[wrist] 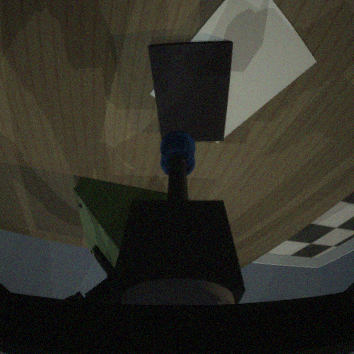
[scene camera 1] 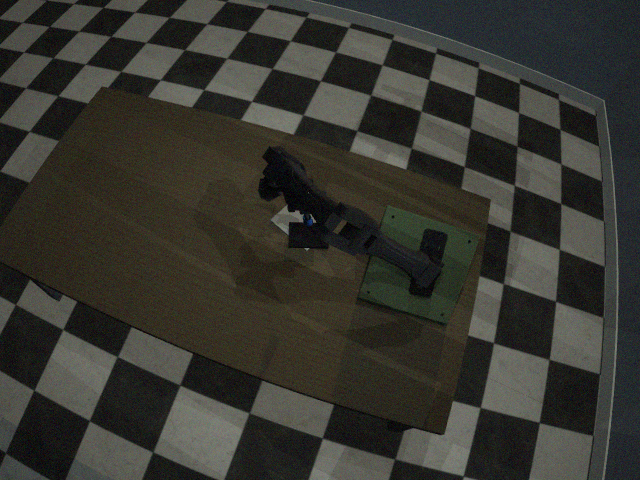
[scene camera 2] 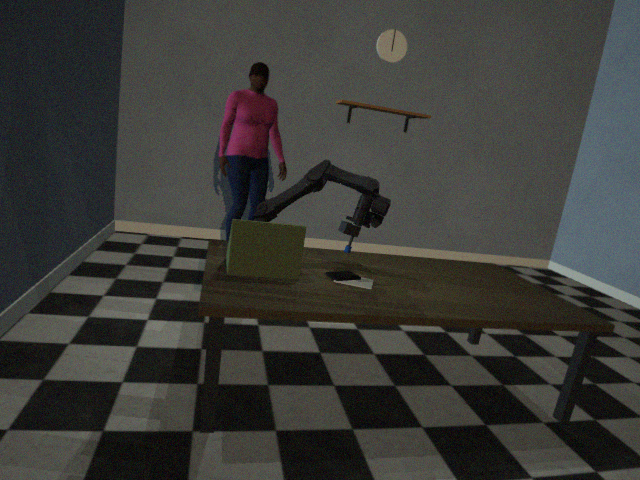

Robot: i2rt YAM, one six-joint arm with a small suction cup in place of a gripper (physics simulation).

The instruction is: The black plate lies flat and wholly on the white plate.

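Frame: origin at the arm's base, x right, y down, z ahead, level; metres.
Seen in the pictures: end effector, tool point: (wrist: pixel 177 146) (scene camera 1: pixel 308 222) (scene camera 2: pixel 346 252); arm's base, origin of the base link: (scene camera 1: pixel 427 263) (scene camera 2: pixel 260 237).
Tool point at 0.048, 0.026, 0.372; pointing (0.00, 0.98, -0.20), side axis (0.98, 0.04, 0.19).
Pixels of each thing's middle, then the offset from my tool point to it, as dx, dy, dz. Level surfaces: height alone.
- black plate, body centre: (wrist: pixel 191 97) (scene camera 1: pixel 308 235) (scene camera 2: pixel 343 275) +0.014, +0.103, -0.003
- white plate, body centre: (wrist: pixel 230 74) (scene camera 1: pixel 300 223) (scene camera 2: pixel 354 280) +0.052, +0.111, +0.033
- wooden table, its level: dy +0.114
The black plate (scene camera 1: pixel 305 237) (scene camera 2: pixel 343 275) (wrist: pixel 192 90) lies partly on the white plate (scene camera 1: pixel 281 217) (scene camera 2: pixel 362 283) (wrist: pixel 275 65). In the wrist view it covers the white plate's left part and sticks out past its edge over the table. Whether it is slightly tilted is hard to tell. The white plate is turned at an angle to it and much of its surface shows. My gripper, a blue suction cup (scene camera 1: pixel 308 219) (scene camera 2: pixel 347 249) (wrist: pixel 178 150), hangs above the plates, apart from them. It is open and holds nothing.
The arm stands on a green block (scene camera 1: pixel 398 284) (scene camera 2: pixel 266 250) (wrist: pixel 125 210) at one end of the wooden table (scene camera 1: pixel 155 206) (scene camera 2: pixel 439 294). A person in a pink top (scene camera 2: pixel 251 124) stands behind the table. A wall shelf (scene camera 2: pixel 382 109) and a clock (scene camera 2: pixel 391 45) hang on the wall.
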